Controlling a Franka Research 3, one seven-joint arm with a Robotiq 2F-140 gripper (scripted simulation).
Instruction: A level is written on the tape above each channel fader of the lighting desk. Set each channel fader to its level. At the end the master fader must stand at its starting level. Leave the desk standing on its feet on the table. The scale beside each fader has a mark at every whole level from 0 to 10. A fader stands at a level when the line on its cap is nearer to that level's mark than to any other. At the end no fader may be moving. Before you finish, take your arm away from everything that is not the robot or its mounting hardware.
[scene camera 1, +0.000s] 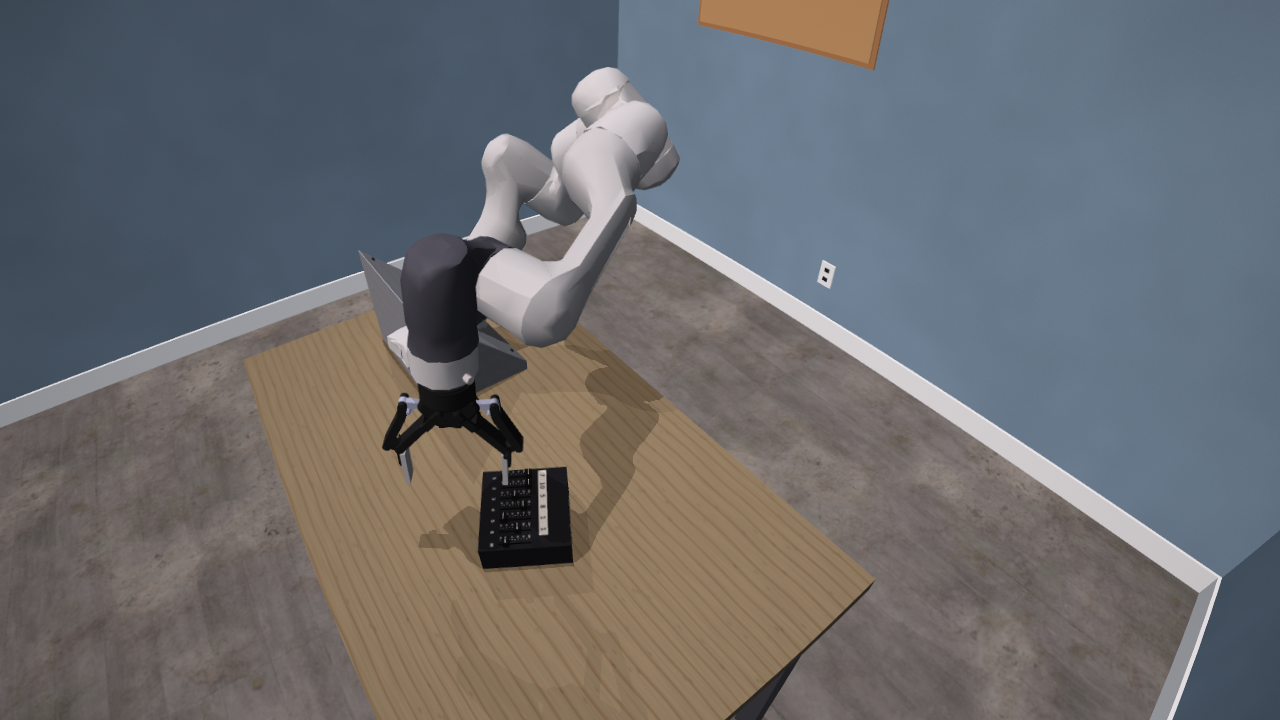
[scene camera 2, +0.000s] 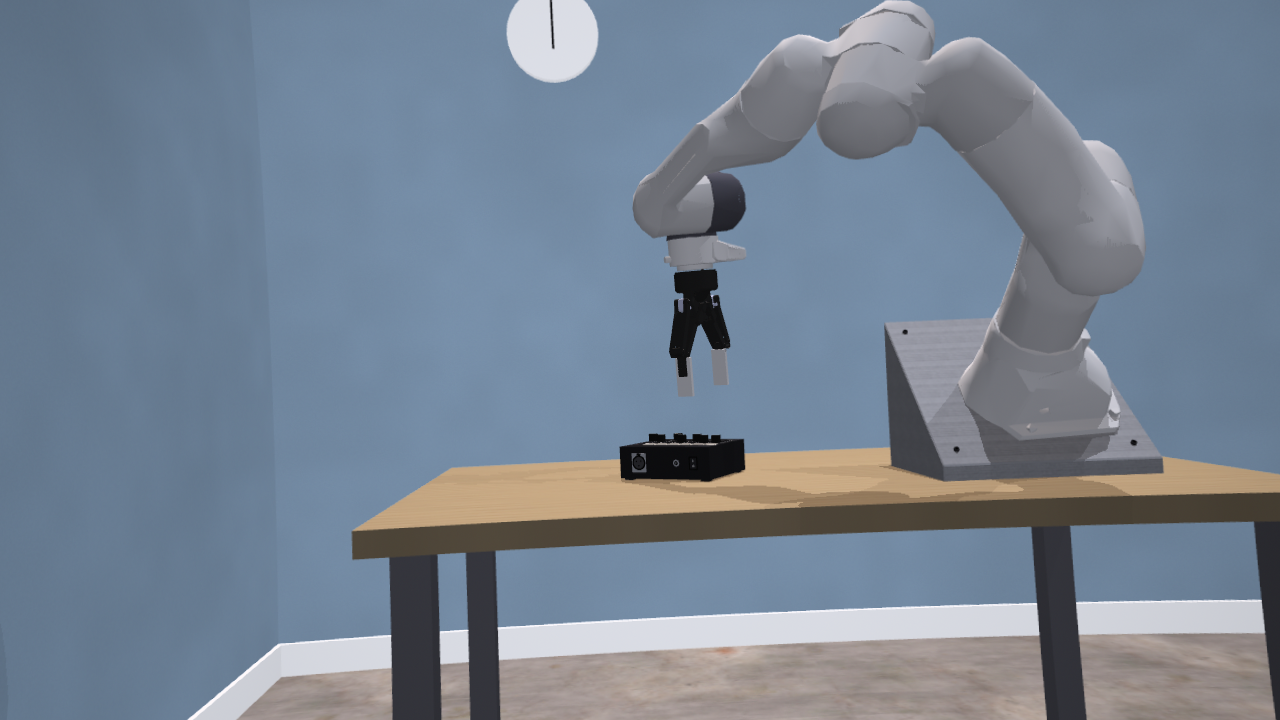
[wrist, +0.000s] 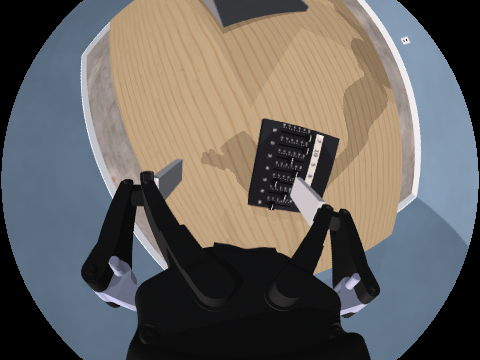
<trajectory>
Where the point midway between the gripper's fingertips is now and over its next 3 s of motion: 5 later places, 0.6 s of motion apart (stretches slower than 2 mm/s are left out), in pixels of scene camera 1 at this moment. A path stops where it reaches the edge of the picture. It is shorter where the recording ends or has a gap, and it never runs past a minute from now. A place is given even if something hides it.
My gripper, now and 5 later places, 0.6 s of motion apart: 457, 477; 448, 482; 447, 482; 446, 483; 449, 482; 463, 476
</trajectory>
